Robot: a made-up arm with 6 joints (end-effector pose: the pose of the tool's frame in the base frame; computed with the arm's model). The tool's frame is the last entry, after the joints. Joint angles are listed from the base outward.
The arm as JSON. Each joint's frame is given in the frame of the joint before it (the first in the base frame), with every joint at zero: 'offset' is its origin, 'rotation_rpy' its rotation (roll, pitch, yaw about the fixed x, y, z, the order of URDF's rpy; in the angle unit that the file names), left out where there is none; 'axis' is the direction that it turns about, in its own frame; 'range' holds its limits. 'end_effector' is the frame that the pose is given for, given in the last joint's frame.
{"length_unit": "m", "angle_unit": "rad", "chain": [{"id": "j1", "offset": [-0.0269, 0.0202, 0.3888], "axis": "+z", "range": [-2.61, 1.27]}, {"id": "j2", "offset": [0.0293, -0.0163, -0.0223], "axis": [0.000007, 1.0, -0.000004], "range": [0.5, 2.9]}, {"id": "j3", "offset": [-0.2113, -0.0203, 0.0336], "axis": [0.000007, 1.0, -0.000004], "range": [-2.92, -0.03]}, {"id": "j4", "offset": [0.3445, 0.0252, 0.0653], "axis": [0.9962, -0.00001, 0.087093], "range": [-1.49, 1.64]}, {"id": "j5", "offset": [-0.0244, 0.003, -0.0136], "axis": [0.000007, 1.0, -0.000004], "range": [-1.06, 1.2]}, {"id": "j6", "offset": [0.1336, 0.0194, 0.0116], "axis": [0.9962, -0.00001, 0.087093], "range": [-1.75, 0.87]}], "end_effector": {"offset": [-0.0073, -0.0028, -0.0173], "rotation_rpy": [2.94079, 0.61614, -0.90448]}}
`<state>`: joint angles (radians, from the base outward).
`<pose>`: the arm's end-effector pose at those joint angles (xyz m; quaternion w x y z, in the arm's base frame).
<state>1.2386 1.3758 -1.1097 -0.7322 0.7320 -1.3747</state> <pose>0.1786 0.3976 0.4671 0.8144 0.4413 -0.0541 0.3730</pose>
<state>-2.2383 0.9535 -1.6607 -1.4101 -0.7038 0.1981</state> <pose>-0.1253 -0.1827 0.8800 0.5343 -0.0511 -0.8414 -0.0629</pose>
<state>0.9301 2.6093 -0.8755 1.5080 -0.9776 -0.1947</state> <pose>0.2003 0.1679 0.0351 0.0424 0.5684 -0.5932 -0.5684</pose>
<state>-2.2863 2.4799 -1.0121 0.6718 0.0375 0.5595</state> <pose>-0.2194 -0.2484 0.0352 0.8910 0.2986 0.3373 0.0559</pose>
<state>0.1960 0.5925 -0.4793 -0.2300 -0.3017 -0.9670</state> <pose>0.2862 0.0822 0.5526 0.3785 0.7907 -0.4747 0.0789</pose>
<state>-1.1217 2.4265 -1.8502 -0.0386 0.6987 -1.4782</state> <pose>0.2058 -0.4841 0.2327 0.4588 0.3798 -0.3873 -0.7038</pose>
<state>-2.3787 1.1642 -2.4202 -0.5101 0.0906 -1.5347</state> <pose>-0.0845 -0.0120 1.0139 0.4525 -0.6667 -0.5812 -0.1135</pose>
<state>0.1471 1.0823 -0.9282 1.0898 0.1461 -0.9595</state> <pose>0.3718 0.1042 0.5633 0.0049 -0.8632 0.2506 0.4382</pose>
